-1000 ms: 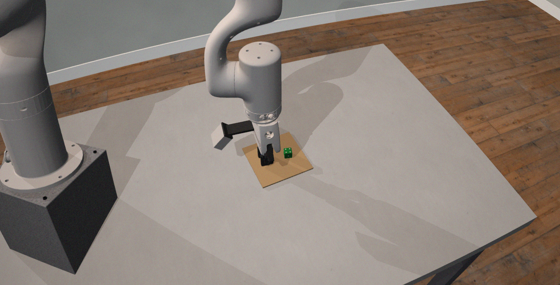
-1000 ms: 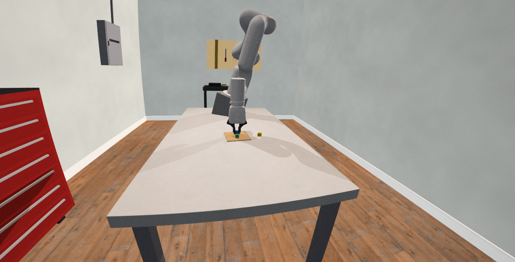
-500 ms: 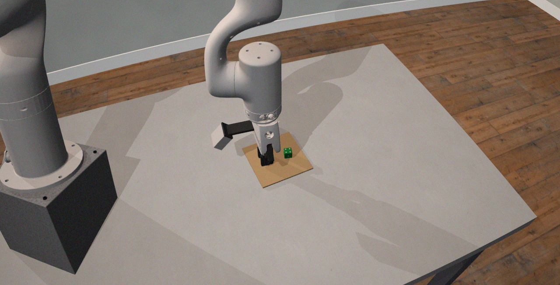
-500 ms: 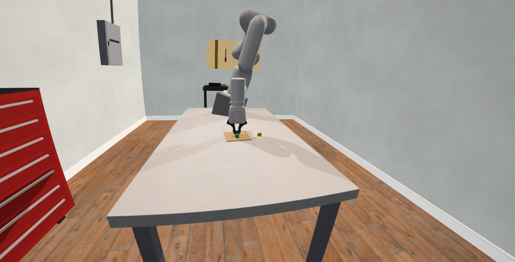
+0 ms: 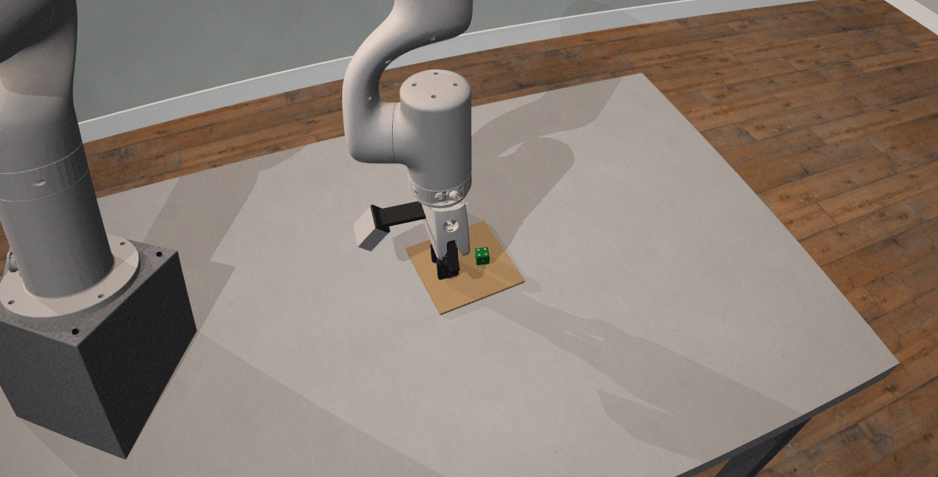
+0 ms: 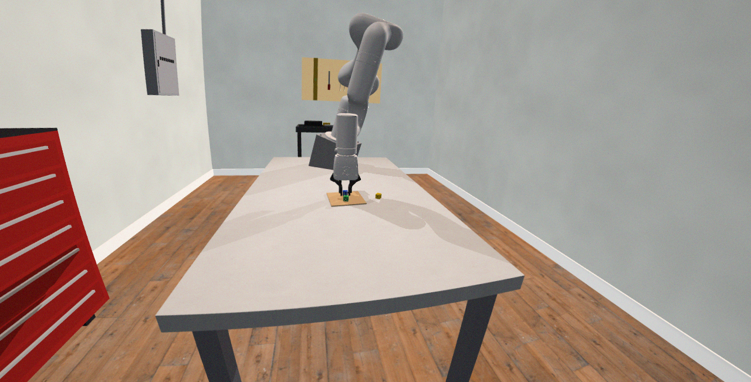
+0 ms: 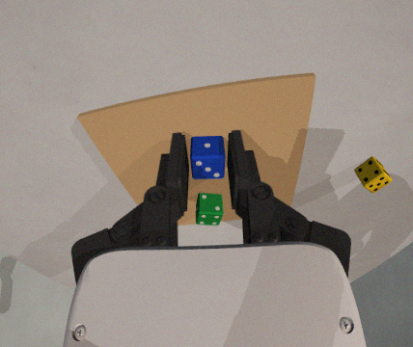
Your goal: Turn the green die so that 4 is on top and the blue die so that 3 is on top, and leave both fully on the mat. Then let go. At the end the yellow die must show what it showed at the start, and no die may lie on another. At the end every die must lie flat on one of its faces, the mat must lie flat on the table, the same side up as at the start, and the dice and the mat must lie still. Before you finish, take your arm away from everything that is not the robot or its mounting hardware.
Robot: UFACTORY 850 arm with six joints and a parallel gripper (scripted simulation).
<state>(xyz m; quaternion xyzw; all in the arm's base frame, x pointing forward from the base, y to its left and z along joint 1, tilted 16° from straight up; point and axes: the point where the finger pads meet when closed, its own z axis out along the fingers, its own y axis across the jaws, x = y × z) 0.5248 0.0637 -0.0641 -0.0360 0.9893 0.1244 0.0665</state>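
Now: hand 10 mm above the blue die. Also, from my hand: tan mat: 30 mm ahead, 20 mm below; yellow die: 20 mm ahead, 140 mm to the left, 20 mm below; green die: 60 mm ahead, 10 mm below.
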